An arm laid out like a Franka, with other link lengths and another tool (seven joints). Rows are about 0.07 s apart.
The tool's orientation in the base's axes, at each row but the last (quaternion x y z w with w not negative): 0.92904, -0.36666, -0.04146, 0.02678; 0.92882, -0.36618, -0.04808, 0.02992; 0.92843, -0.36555, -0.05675, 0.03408; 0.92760, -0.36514, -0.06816, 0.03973; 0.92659, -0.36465, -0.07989, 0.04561; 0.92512, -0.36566, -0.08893, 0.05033; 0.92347, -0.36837, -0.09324, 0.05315
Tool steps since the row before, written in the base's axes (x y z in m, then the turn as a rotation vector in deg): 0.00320, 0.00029, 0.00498, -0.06, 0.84, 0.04; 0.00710, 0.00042, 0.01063, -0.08, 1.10, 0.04; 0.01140, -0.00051, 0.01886, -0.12, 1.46, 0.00; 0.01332, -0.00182, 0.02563, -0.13, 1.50, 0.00; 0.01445, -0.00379, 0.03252, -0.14, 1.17, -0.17; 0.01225, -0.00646, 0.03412, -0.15, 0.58, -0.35; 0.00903, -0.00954, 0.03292, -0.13, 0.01, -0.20
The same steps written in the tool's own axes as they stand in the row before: 0.00184, -0.00199, -0.00527, -0.62, -0.57, -0.05; 0.00416, -0.00415, -0.01136, -0.81, -0.75, -0.05; 0.00711, -0.00535, -0.02017, -1.08, -0.99, -0.02; 0.00839, -0.00446, -0.02734, -1.12, -1.01, -0.02; 0.00928, -0.00225, -0.03449, -0.88, -0.78, 0.16; 0.00885, 0.00192, -0.03569, -0.46, -0.38, 0.36; 0.00863, 0.00634, -0.03379, -0.07, 0.05, 0.22
